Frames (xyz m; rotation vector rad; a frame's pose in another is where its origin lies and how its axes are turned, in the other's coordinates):
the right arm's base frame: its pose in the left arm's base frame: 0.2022 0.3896 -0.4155 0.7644 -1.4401 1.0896
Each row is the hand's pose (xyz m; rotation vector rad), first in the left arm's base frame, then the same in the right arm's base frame.
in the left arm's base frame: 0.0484 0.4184 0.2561 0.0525 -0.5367 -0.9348
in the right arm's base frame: 0.6866 0.0141 0.0626 -1.6257 0.5612 -1.4338
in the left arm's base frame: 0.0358 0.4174 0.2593 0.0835 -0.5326 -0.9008
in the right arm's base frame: 0.6918 0.0246 0.0685 -1.5760 0.5654 -1.4353
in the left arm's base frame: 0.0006 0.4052 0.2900 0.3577 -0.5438 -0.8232
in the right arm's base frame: 0.7263 0.0459 0.0946 -1.3096 0.4265 -1.5344
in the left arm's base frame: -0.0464 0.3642 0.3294 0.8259 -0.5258 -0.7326
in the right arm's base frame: 0.7680 0.0657 0.1521 -0.8746 0.1684 -1.7019
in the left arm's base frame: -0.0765 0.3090 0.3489 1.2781 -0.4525 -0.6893
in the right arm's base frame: 0.7857 0.0690 0.2154 -0.4631 -0.0954 -1.8653
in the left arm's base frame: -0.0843 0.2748 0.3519 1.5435 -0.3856 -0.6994
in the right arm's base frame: 0.7859 0.0631 0.2501 -0.2312 -0.2686 -1.9678
